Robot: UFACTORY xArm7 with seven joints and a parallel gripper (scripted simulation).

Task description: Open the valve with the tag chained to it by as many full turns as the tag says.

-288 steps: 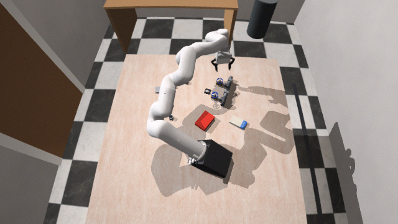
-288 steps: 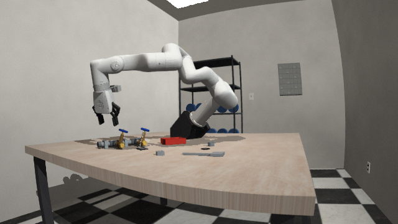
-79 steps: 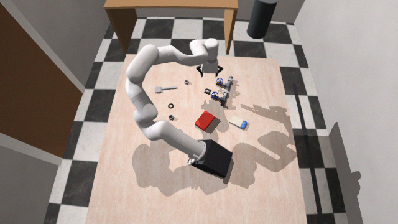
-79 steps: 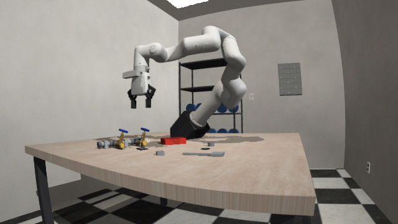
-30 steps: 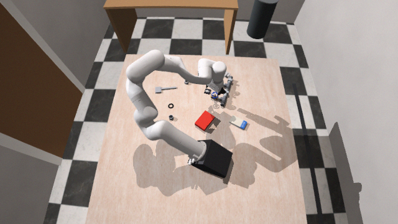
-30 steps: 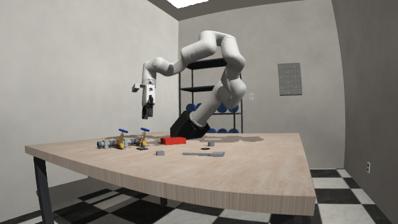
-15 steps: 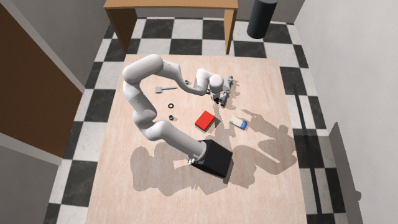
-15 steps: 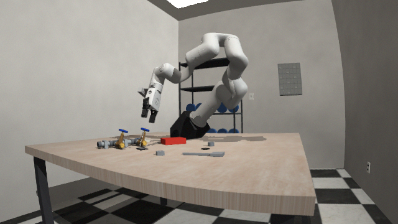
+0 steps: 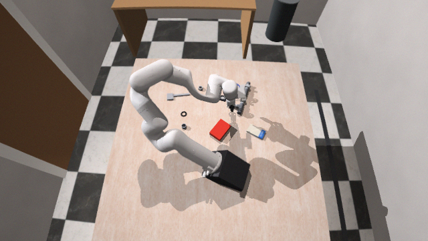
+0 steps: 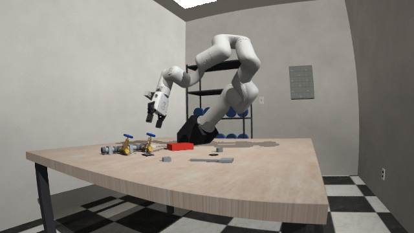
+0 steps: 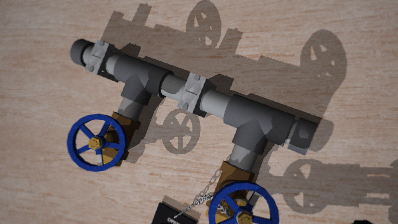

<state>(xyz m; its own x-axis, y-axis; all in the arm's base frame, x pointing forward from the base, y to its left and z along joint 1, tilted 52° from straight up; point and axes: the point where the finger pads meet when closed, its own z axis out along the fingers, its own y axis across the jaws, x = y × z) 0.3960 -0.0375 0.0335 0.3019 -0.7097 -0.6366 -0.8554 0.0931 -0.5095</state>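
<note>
My hand is 140 mm above the black tag, 90 mm short of it and 60 mm to the right of it. The rest, counted from my hand: red block 150 mm behind, 130 mm below, 20 mm to the left; then white box 200 mm to the right, 130 mm below, 100 mm behind; then grey flat tool 390 mm to the left, 140 mm below, 20 mm ahead.
</note>
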